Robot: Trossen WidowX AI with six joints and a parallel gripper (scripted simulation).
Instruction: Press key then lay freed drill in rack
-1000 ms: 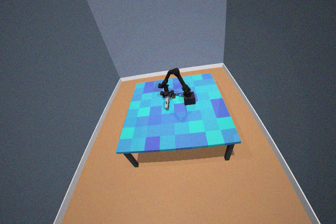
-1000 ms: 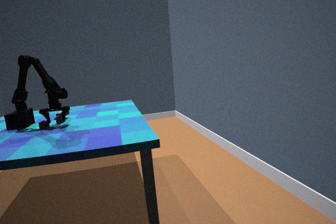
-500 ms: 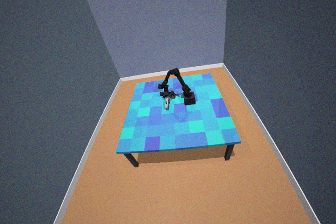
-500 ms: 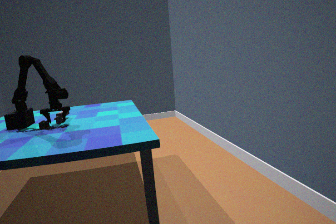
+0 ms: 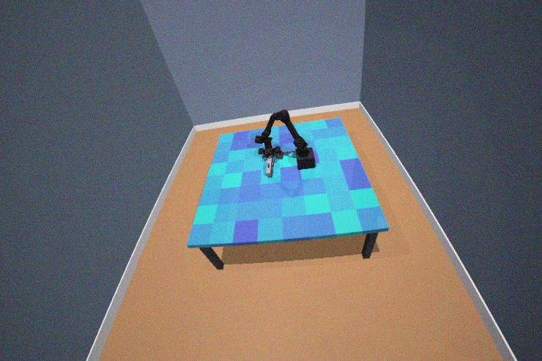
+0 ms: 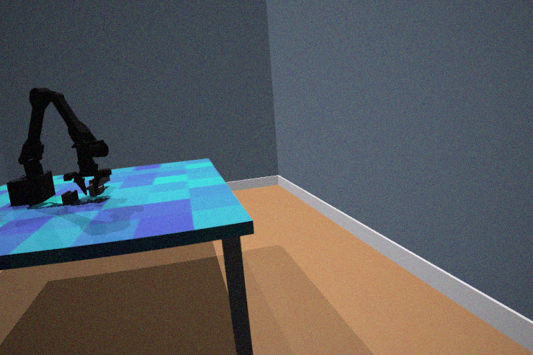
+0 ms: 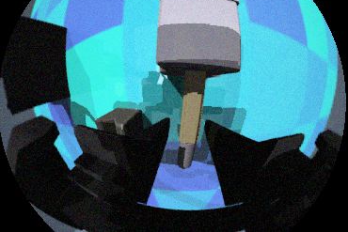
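Right now the drill shank is 1 cm ahead of my gripper tip, 4 cm to the left of it and 3 cm above it. Also, from my gripper tip: dark key (3 cm ahead, 16 cm to the left, 4 cm above); then pale grey block (2 cm ahead, 13 cm to the left, 2 cm above); then brown rack (8 cm behind, 1 cm to the right).
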